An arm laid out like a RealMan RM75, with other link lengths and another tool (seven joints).
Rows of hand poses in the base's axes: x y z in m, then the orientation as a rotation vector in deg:
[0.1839 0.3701 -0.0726 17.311 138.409 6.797]
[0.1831 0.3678 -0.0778 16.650 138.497 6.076]
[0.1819 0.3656 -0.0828 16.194 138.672 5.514]
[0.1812 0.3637 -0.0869 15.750 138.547 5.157]
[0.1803 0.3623 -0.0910 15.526 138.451 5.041]
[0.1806 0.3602 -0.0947 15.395 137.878 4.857]
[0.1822 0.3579 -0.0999 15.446 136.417 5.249]
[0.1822 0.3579 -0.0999 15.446 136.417 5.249]
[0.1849 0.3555 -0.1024 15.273 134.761 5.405]
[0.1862 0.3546 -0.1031 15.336 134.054 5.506]
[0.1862 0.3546 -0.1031 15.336 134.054 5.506]
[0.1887 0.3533 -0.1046 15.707 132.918 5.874]
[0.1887 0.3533 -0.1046 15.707 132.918 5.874]
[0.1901 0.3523 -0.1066 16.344 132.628 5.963]
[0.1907 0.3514 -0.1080 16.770 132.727 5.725]
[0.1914 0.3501 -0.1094 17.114 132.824 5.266]
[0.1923 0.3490 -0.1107 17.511 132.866 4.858]
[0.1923 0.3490 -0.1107 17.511 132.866 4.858]
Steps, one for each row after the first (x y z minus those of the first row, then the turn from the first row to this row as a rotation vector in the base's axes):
[-0.0008 -0.0023 -0.0052 -0.698 0.046 0.289]
[-0.0020 -0.0045 -0.0102 -1.219 0.197 0.486]
[-0.0027 -0.0064 -0.0143 -1.606 0.043 0.691]
[-0.0036 -0.0078 -0.0184 -1.758 -0.071 0.808]
[-0.0033 -0.0099 -0.0221 -1.962 -0.640 0.783]
[-0.0017 -0.0122 -0.0273 -1.754 -2.103 0.673]
[-0.0017 -0.0122 -0.0273 -1.754 -2.103 0.673]
[0.0010 -0.0146 -0.0298 -1.787 -3.768 0.636]
[0.0023 -0.0155 -0.0305 -1.737 -4.466 0.531]
[0.0023 -0.0155 -0.0305 -1.737 -4.466 0.531]
[0.0048 -0.0168 -0.0320 -1.427 -5.566 0.220]
[0.0048 -0.0168 -0.0320 -1.427 -5.566 0.220]
[0.0062 -0.0178 -0.0340 -1.198 -5.780 -0.257]
[0.0068 -0.0187 -0.0354 -1.247 -5.614 -0.619]
[0.0075 -0.0200 -0.0368 -1.482 -5.446 -0.983]
[0.0084 -0.0211 -0.0381 -1.668 -5.327 -1.377]
[0.0084 -0.0211 -0.0381 -1.668 -5.327 -1.377]

